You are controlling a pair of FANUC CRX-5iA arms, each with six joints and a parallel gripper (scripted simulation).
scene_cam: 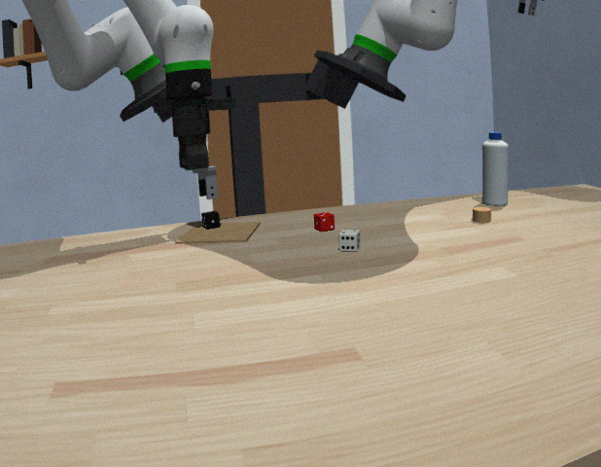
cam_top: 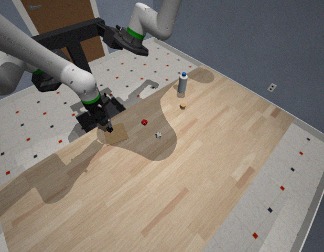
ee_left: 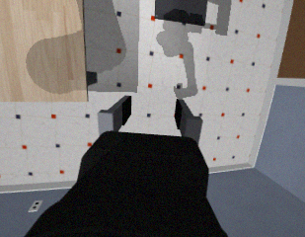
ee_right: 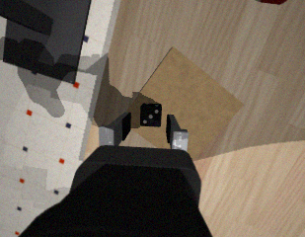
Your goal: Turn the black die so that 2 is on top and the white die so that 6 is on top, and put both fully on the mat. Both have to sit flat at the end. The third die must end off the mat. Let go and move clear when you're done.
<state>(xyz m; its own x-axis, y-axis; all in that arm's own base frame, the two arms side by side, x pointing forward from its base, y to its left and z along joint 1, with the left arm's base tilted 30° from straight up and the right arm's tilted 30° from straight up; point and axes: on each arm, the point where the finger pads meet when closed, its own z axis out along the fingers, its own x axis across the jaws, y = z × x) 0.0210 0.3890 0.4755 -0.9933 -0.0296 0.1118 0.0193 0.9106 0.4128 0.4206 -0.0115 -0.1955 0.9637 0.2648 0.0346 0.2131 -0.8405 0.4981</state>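
The black die lies 7 cm below my right hand. Round my right hand: tan mat 8 cm below, 4 cm ahead, 2 cm to the left; white die 25 cm to the left, 22 cm ahead, 7 cm below; red die 22 cm to the left, 8 cm ahead, 7 cm below.
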